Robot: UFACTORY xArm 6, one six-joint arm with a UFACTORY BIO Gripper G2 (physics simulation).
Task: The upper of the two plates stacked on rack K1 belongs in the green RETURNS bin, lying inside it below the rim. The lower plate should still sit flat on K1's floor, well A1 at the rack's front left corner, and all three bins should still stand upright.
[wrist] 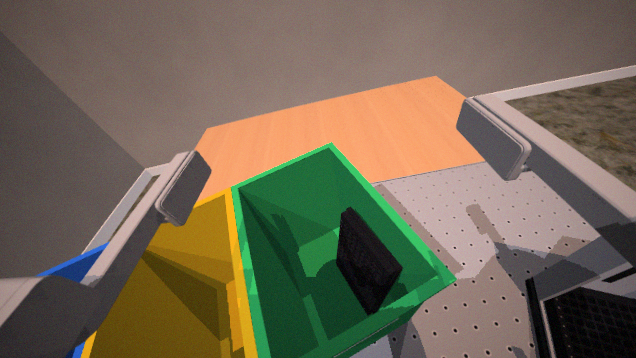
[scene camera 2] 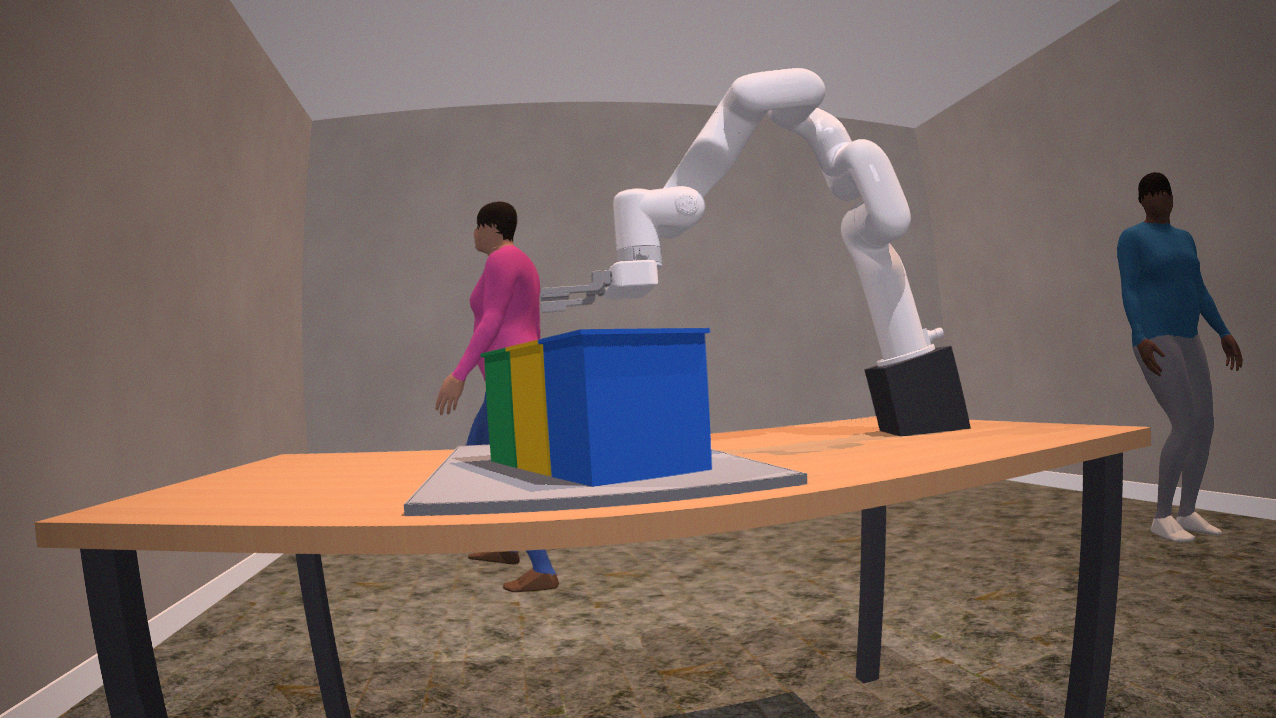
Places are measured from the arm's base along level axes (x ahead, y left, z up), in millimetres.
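Pixels of known places: end effector, tool point: (wrist: 322, 162) (scene camera 2: 554, 300); arm's base, origin of the base link: (scene camera 2: 906, 357).
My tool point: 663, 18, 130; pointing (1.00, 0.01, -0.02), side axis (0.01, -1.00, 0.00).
Observation:
Ahead of a thing's pixels: the offset from my tool point to its top centre, as dx, dy, dz. Level surfaces: height alone.
The black plate @[+19, -11, -133] (wrist: 367, 262) stands tilted on edge inside the green bin @[+20, +25, -81] (wrist: 287, 175) (scene camera 2: 500, 410). No part of it shows above the green rim in the scene view. My gripper (wrist: 339, 164) (scene camera 2: 544, 299) is open and empty, high above the bins. The green bin, the yellow bin @[-31, +145, -81] (wrist: 185, 280) (scene camera 2: 530, 410) and the blue bin @[-83, +265, -81] (scene camera 2: 646, 406) (wrist: 80, 262) stand upright side by side. A black gridded plate @[-82, -244, -227] (wrist: 595, 320) shows partly at the lower right of the wrist view; how it sits and its well A1 cannot be made out. Rack K1 cannot be identified in the scene view.
The bins stand on a grey perforated board @[dz -261] (scene camera 2: 499, 495) (wrist: 435, 200) on the wooden table @[dz -274] (scene camera 2: 267, 500) (wrist: 350, 125). The black arm base (scene camera 2: 919, 392) is at the table's right. A person in pink (scene camera 2: 508, 294) stands behind the bins, another in teal (scene camera 2: 1158, 276) at the right.

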